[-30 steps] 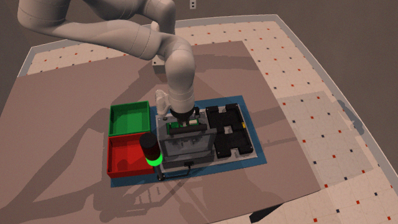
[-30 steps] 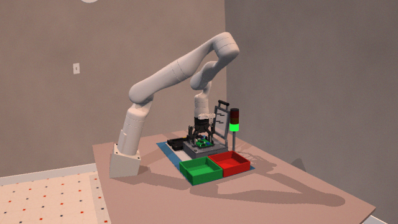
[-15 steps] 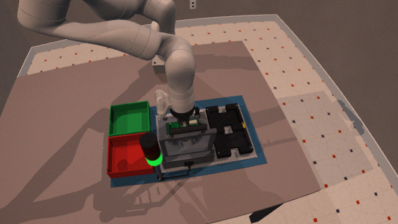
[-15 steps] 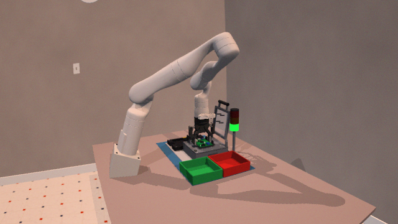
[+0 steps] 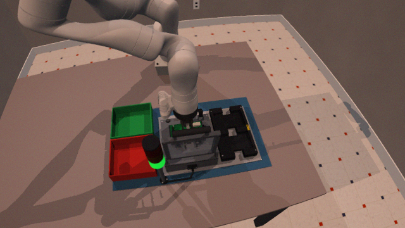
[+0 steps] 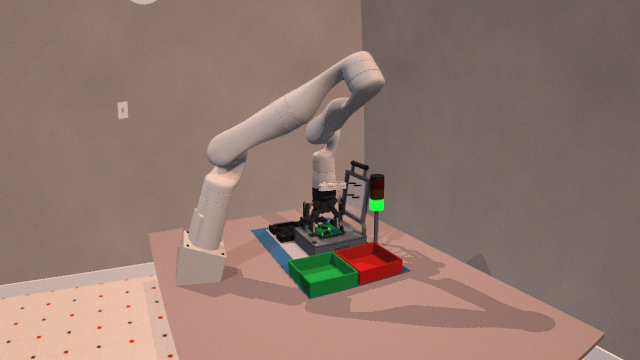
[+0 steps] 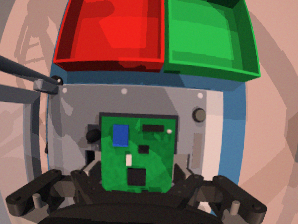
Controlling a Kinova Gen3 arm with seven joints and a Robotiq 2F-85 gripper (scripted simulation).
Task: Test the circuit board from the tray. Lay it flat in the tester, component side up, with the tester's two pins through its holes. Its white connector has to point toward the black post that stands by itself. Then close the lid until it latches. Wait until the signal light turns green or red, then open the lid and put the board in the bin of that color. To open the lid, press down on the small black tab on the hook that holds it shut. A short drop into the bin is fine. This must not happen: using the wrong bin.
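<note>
Now: hand right at the green circuit board. The rest, counted from my hand: green bin 18 cm to the right, 14 cm behind, 6 cm below; then red bin 21 cm to the right, 6 cm below; then tester lid 11 cm ahead, 11 cm above, 2 cm to the right.
</note>
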